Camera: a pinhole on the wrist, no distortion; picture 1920 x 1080 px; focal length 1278.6 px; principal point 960.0 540.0 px. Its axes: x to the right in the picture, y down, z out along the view. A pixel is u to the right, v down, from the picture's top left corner.
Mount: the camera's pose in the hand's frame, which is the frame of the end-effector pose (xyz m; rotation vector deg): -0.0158 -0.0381 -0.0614 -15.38 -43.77 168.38
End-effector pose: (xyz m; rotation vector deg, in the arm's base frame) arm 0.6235 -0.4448 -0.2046 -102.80 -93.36 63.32
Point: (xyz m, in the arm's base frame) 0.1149 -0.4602 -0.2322
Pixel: 654 452
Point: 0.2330 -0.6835 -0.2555
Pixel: 1251 224
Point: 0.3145 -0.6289 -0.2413
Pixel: 1221 198
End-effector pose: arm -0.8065 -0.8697 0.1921 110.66 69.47 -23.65
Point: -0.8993 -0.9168 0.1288
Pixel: 877 469
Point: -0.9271 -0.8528 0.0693
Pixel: 280 1016
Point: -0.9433 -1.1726 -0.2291
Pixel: 639 338
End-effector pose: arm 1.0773 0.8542 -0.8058 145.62 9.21 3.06
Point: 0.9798 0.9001 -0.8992
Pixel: 1434 592
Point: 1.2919 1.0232 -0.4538
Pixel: behind the camera
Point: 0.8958 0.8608 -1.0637
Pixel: 1389 519
